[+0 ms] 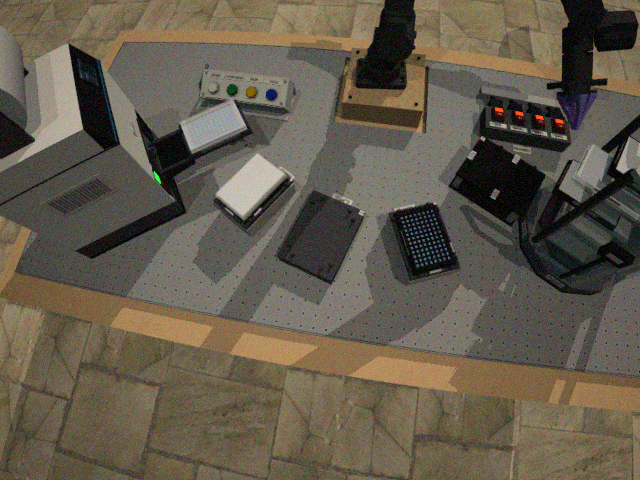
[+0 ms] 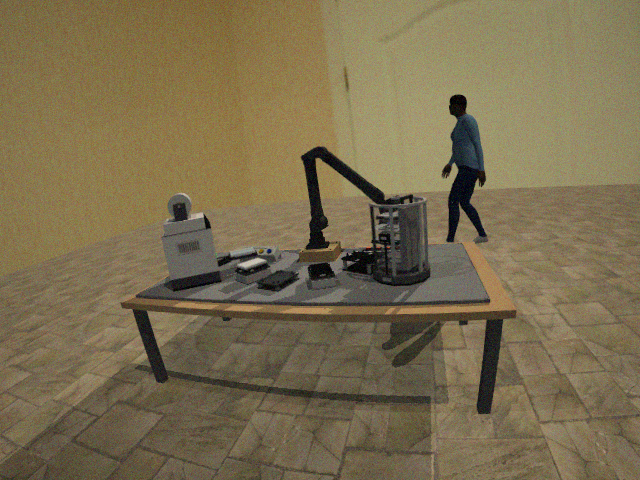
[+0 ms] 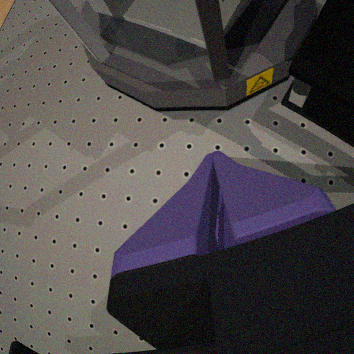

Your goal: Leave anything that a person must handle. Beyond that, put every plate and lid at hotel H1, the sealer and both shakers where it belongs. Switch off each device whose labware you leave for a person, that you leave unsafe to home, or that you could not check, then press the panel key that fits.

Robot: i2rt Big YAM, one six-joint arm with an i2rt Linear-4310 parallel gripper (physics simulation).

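Frame: origin at the arm's base, x ahead, y left, z up, level; millimetres.
Seen in the pictures: gripper, fingertip midpoint: [image 1: 574, 129] [image 3: 216, 163]; arm's base, origin of the base link: [image 1: 380, 76] [image 2: 318, 246].
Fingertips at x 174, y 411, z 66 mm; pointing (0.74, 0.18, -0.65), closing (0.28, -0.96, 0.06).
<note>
Offsets run from my fingertips to a thing's top centre.
My gripper [image 1: 576, 125] [image 3: 216, 163] is shut and empty, its purple fingers together above the mat at the right end of the switch box @[dx -110, dy -51, dz -63 mm] [image 1: 527, 135], whose several rockers glow orange-red. The sealer @[dx +162, dy -999, dz +340 mm] [image 1: 124, 170] [image 2: 188, 253] at the left shows a green light; its extended tray bears a pale plate @[dx +30, dy -773, dz -7 mm] [image 1: 214, 125]. A white lidded or plain plate @[dx +157, dy -673, dz -34 mm] [image 1: 252, 186] [image 2: 251, 264] sits on a device beside it. A black plate with blue wells @[dx +246, dy -324, dz -47 mm] [image 1: 426, 238] sits on another device. The hotel carousel @[dx +206, dy +23, dz +229 mm] [image 1: 584, 207] [image 2: 400, 277] [image 3: 190, 97] holds pale labware at the right. Device names are unreadable.
A key panel @[dx -124, dy -737, dz -32 mm] [image 1: 242, 100] with white, green, yellow and blue keys stands behind the sealer tray. A flat dark nest @[dx +237, dy -525, dz -75 mm] [image 1: 323, 236] lies between the two plate devices. A black nest @[dx +89, dy -151, dz -40 mm] [image 1: 498, 178] stands beside the carousel. A person [image 2: 466, 144] is behind the table.
</note>
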